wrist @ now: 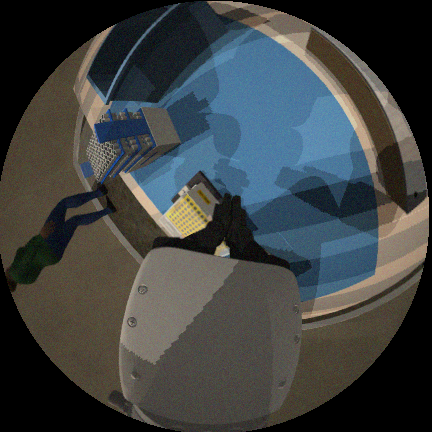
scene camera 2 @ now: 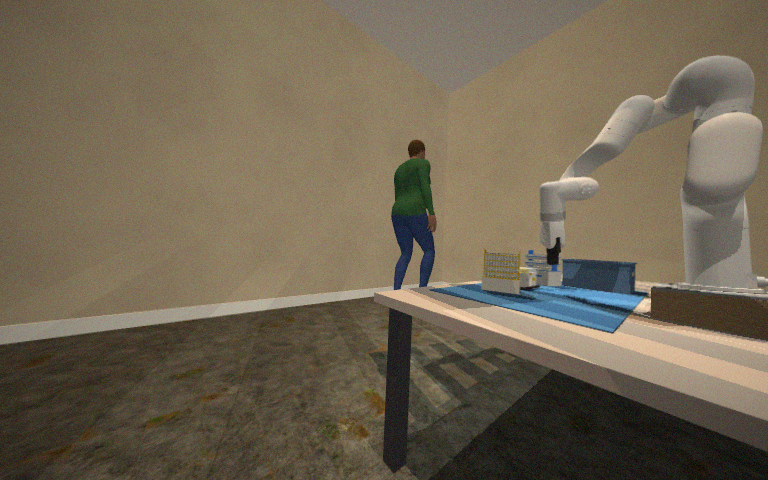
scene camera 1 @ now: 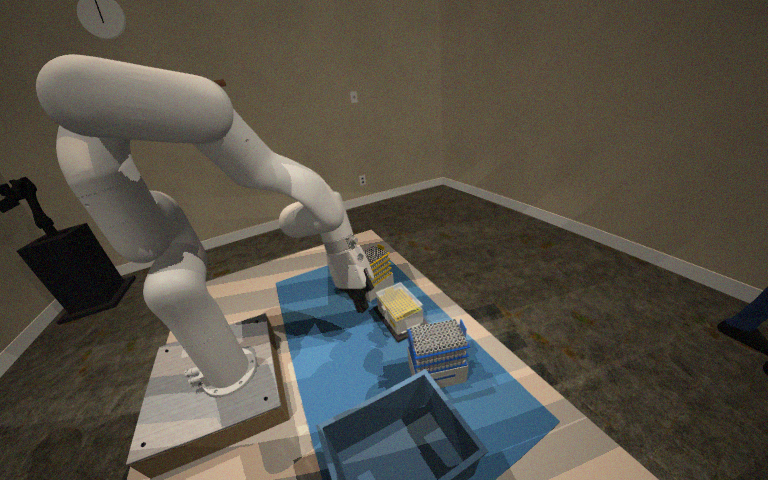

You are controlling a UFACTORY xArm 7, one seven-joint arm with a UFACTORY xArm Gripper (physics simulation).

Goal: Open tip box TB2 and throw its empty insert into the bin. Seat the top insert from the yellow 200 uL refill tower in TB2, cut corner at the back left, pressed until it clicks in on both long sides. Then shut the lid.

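Observation:
Tip box TB2 (scene camera 1: pixel 408 324) (scene camera 2: pixel 528 277) (wrist: pixel 207 205) is the grey box on a dark base; a yellow perforated insert (scene camera 1: pixel 400 302) (wrist: pixel 187 218) shows at its top. A pale, see-through lid part borders the insert; whether the lid is shut and whether the insert is clicked in cannot be told. The yellow refill tower (scene camera 1: pixel 378 263) (scene camera 2: pixel 501 268) stands behind TB2, with tips in its top insert; my gripper mostly hides it in the wrist view. My gripper (scene camera 1: pixel 362 309) (scene camera 2: pixel 552 262) (wrist: pixel 228 204) is shut and empty, pointing down, beside TB2 on the robot-base side, above the mat.
A blue refill tower (scene camera 1: pixel 438 346) (wrist: pixel 124 136) stands between TB2 and the bin (scene camera 1: pixel 370 399) (scene camera 2: pixel 599 276) (wrist: pixel 175 55). All stand on the blue mat (scene camera 1: pixel 339 362) (wrist: pixel 280 100). Light and dark patches show inside the bin. A person (scene camera 2: pixel 413 189) (wrist: pixel 30 261) stands beyond the table.

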